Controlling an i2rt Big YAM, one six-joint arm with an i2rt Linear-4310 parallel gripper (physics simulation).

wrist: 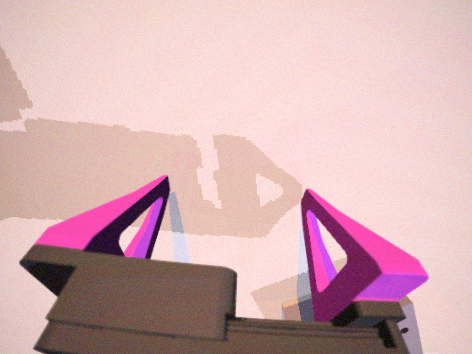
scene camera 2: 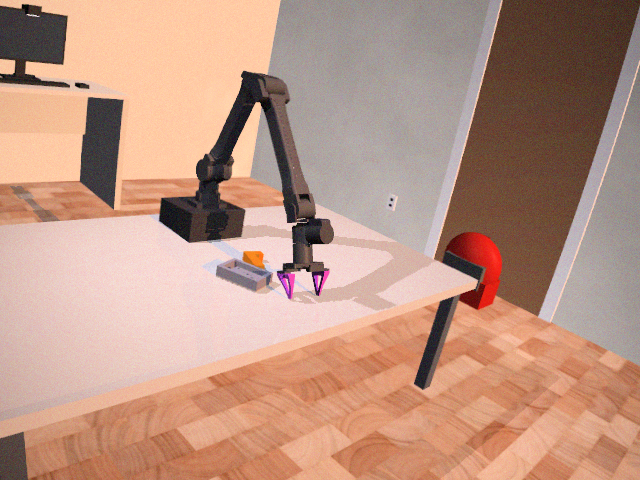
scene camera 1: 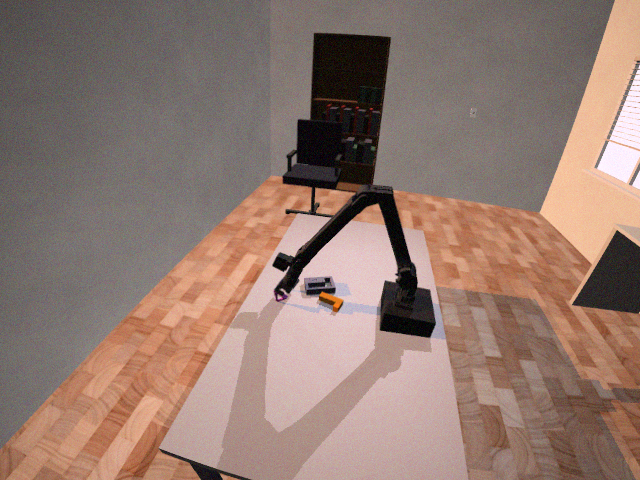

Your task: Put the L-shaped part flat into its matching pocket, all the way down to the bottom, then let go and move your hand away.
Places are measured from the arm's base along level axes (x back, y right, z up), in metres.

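Pixels of known places: gripper, between the fingertips: [wrist: 236, 188] [scene camera 2: 304, 297] [scene camera 1: 281, 294]; arm's base, origin of its link: [scene camera 2: 206, 205] [scene camera 1: 403, 299].
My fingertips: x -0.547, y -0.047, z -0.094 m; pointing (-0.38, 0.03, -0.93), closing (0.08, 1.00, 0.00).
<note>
Ahead of a thing's pixels: the offset from my fingertips to its top centre. "spot": to the spot under its first point. Level surfaces: height alone.
The orange L-shaped part @(dx +0.228, dy +0.018, dz +0.026 m) [scene camera 1: 328, 298] [scene camera 2: 253, 258] lies on the table beside the grey pocket block, on the side toward the arm's base. It does not show in the wrist view. The grey block @(dx +0.152, dy +0.113, dz +0.033 m) [scene camera 1: 320, 291] [scene camera 2: 238, 277] sits on the table with its recess facing up. In the wrist view, parts of the block @(spot: dx +0.097, dy +0.132, dz +0.032 m) [wrist: 413, 331] show at the lower right, mostly hidden behind a finger and the gripper body. My gripper [scene camera 1: 280, 296] [scene camera 2: 304, 296] [wrist: 236, 188] is open and empty, fingers pointing down. It hangs above the table beside the block, apart from both the block and the part.
The table @(dz -0.004 m) [scene camera 1: 387, 439] [scene camera 2: 129, 320] carries the arm's black base box [scene camera 1: 407, 312] [scene camera 2: 201, 222], beyond the orange part as seen from the gripper. The table's long edge lies on the gripper's side. An office chair [scene camera 1: 312, 175] stands past the table's far end.
</note>
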